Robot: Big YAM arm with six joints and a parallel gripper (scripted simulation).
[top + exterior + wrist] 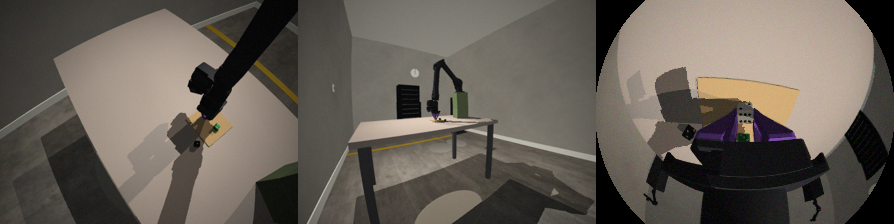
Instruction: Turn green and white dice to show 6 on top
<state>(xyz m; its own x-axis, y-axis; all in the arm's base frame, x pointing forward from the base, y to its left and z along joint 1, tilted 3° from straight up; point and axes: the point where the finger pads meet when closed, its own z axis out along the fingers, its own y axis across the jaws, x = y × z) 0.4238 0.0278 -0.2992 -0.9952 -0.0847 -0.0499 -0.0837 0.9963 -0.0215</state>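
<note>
Right now the white die is right at my hand. Round my hand: black die (6 cm behind, 10 cm to the left, 1 cm below); tan mat (3 cm behind, 2 cm below); green die (6 cm behind, 1 cm below).
</note>
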